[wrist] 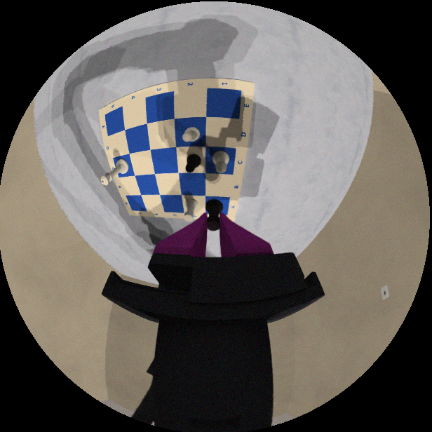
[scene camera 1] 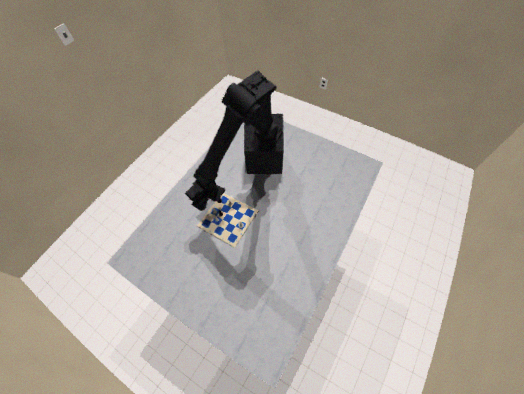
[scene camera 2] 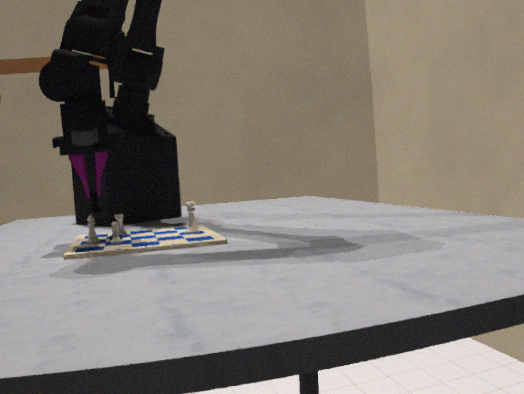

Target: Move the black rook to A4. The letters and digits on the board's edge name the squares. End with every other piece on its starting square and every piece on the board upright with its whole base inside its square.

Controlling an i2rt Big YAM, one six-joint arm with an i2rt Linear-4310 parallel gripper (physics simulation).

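Where they show: gripper, fingertip midpoint: (scene camera 1: 218,199) (scene camera 2: 94,197); arm's base at its link origin: (scene camera 1: 268,130) (scene camera 2: 128,121).
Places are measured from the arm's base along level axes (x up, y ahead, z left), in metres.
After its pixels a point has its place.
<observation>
My gripper (scene camera 1: 220,199) @(z -0.034, x -0.161, y 0.379 m) (scene camera 2: 94,196) @(z -0.034, x -0.161, y 0.379 m) (wrist: 213,217) is shut on the black rook (scene camera 2: 94,204) @(z -0.034, x -0.173, y 0.380 m) (wrist: 214,206) and holds it upright above the board, clear of it, at the 1-column end near row A. The chessboard (scene camera 2: 220,241) @(z 0.151, x -0.230, y 0.509 m) (wrist: 248,95) has blue and cream squares. Square A4 (wrist: 154,204) is cream and bears no piece. Another black piece (wrist: 193,161) stands on C2; it is hard to make out in the second scene view.
White pieces stand upright on C1 (scene camera 2: 91,231) @(z -0.034, x -0.211, y 0.426 m) (wrist: 220,160), on D2 (scene camera 2: 116,233) @(z 0.006, x -0.214, y 0.453 m) (wrist: 191,134) and on A2 (scene camera 2: 119,223) @(z 0.000, x -0.210, y 0.344 m) (wrist: 190,207). A tall white piece (scene camera 1: 241,225) @(z 0.125, x -0.214, y 0.408 m) (scene camera 2: 191,218) @(z 0.118, x -0.205, y 0.408 m) (wrist: 120,166) stands on C5. The arm's black base (scene camera 1: 263,159) @(z 0.031, x -0.109, y 0.089 m) is behind the board.
</observation>
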